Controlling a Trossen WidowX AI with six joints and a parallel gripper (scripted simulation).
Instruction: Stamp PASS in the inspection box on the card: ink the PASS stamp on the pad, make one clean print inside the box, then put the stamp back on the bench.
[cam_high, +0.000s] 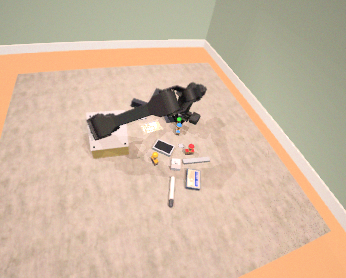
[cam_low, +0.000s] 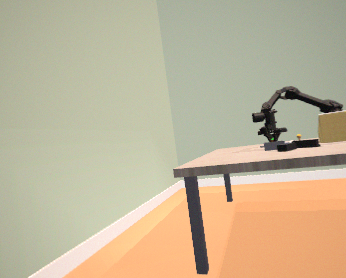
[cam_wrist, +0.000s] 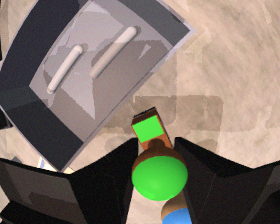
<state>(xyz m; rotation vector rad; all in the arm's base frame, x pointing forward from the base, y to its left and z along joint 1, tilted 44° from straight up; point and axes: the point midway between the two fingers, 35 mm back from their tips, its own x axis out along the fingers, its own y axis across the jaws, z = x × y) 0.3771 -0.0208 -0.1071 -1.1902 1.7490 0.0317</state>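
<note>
Now: the blue stamp 1 cm behind my gripper tip and 4 cm to the right of it. The rest, counted from my gripper tip: cream card (14 cm behind, 2 cm to the left, 2 cm below); green-knobbed pass stamp (right at my gripper tip); dark tray (7 cm to the left, 1 cm below).
</note>
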